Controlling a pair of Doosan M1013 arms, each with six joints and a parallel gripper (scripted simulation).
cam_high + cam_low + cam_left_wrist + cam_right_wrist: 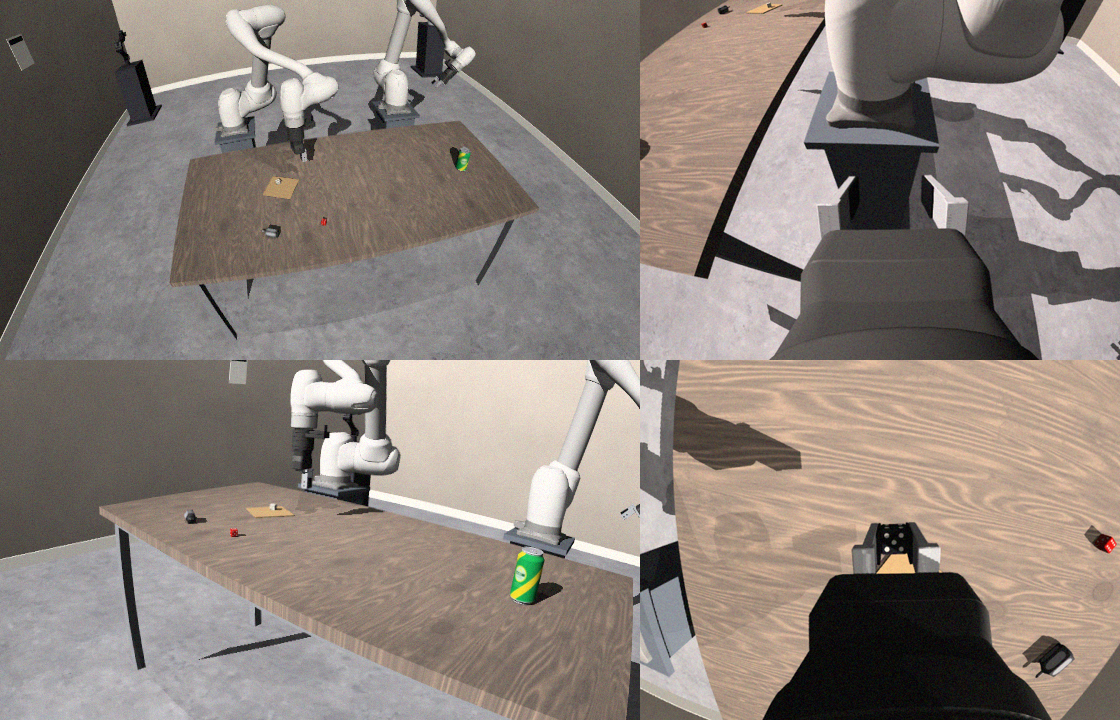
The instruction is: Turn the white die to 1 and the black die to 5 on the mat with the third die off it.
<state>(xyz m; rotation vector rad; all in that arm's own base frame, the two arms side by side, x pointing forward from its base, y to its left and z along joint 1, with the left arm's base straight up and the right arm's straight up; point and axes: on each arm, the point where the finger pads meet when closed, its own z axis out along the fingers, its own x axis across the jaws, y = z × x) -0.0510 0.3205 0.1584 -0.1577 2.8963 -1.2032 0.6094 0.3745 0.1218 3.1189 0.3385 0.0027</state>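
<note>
My right hand is 60 mm short of the tan mat, 130 mm to the left of it and 120 mm above it. Also, from my right hand: white die: 30 mm ahead, 140 mm to the right, 110 mm below; black die: 10 mm below; red die: 330 mm ahead, 40 mm to the left, 110 mm below.
</note>
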